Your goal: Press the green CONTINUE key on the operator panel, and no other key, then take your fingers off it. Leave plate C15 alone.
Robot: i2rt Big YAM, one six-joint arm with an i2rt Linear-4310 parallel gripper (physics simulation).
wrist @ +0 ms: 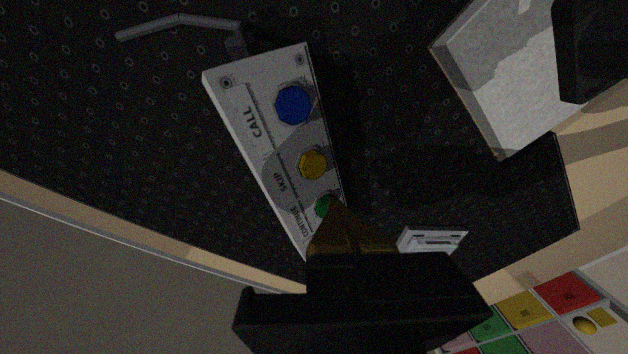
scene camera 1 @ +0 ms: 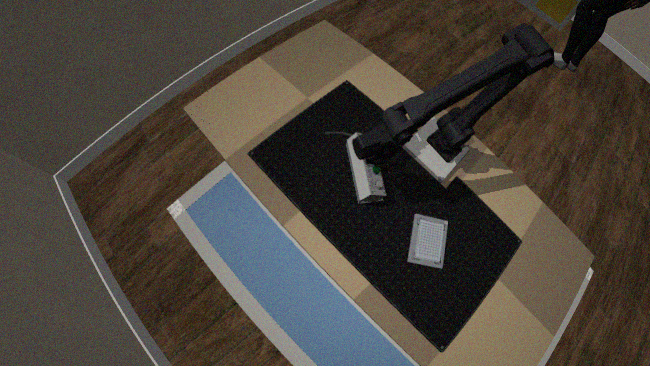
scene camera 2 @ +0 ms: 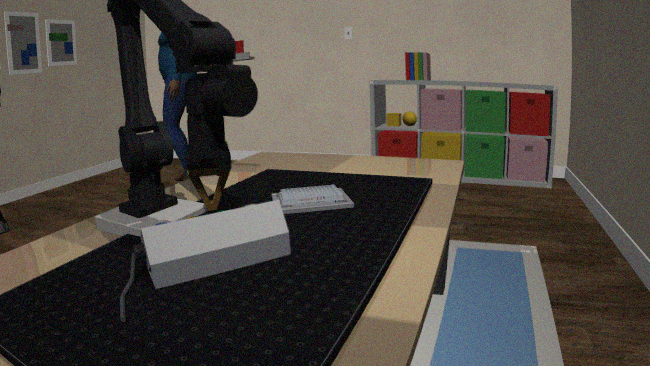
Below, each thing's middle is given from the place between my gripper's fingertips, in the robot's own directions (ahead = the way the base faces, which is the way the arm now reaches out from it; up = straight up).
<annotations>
Now: hand 80 mm to the left of the blue CALL button [wrist: 293,105], 40 mm past it and 10 mm above it. The rest, counted from my hand: white well plate [scene camera 2: 326,193]: 290 mm to the left, 50 mm below, 10 mm ahead.
</annotations>
